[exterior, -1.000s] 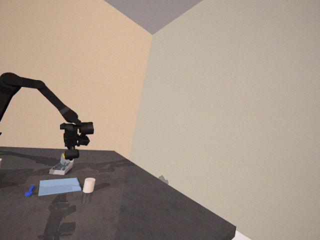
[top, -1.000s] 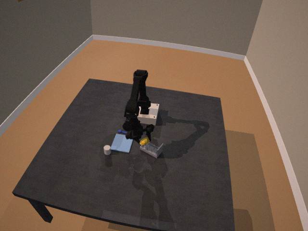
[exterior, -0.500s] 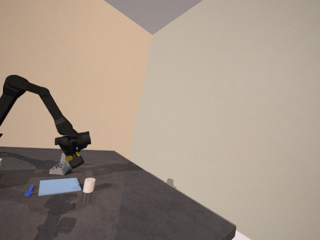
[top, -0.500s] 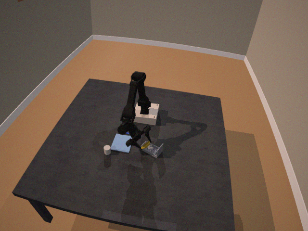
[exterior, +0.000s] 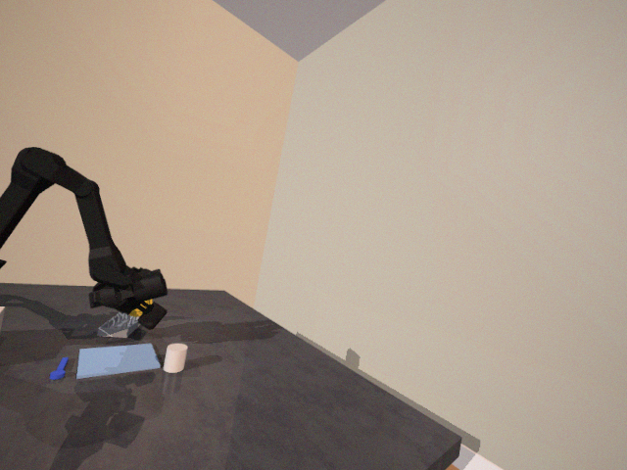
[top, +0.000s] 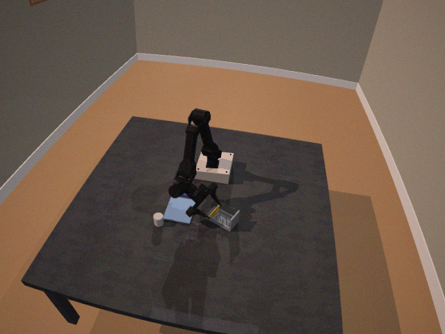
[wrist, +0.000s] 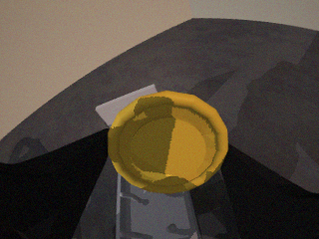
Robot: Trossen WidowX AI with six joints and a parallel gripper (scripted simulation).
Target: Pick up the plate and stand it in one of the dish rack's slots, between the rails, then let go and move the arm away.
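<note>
Right now my gripper tip is 3 cm past the grey dish rack, 3 cm to the right of it and 6 cm above it. Round my gripper tip: blue object 16 cm behind, 20 cm to the right, 8 cm below; then yellow plate 1 cm to the right; then light blue mat 5 cm behind, 18 cm to the right, 8 cm below.
</note>
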